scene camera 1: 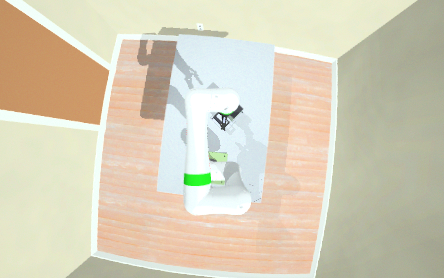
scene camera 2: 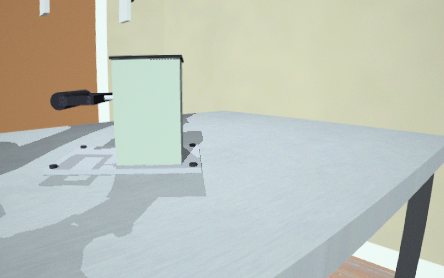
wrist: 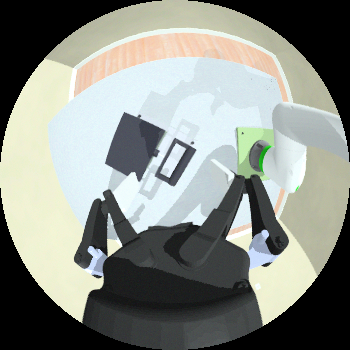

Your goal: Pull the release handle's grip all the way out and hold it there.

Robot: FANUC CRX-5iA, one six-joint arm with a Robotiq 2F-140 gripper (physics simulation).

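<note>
The release handle's black rectangular grip (scene camera 2: 72, 99) (wrist: 185, 167) sticks out from the side of a pale green box (scene camera 2: 149, 115) with a dark lid (scene camera 1: 239, 110) (wrist: 129, 145). A short light rod shows between grip and box in scene camera 2. My gripper (scene camera 2: 84, 10) (wrist: 172, 173) is open and empty, its pale finger pads wide apart. The pads hang well above the grip's height in scene camera 2. In the wrist view the grip appears between the fingers, and the left pad overlaps the lid's lower corner. In scene camera 1 my wrist partly covers the gripper and box.
The box stands on a pale base plate (scene camera 2: 150, 171) with dark bolts, on the grey table (scene camera 1: 250, 65) (scene camera 2: 300, 175) (wrist: 90, 120). My white arm (scene camera 1: 198, 135) (wrist: 290, 165) rises from a green mounting plate (scene camera 1: 218, 156) (wrist: 243, 142). Walls surround the wooden floor (scene camera 1: 305, 150).
</note>
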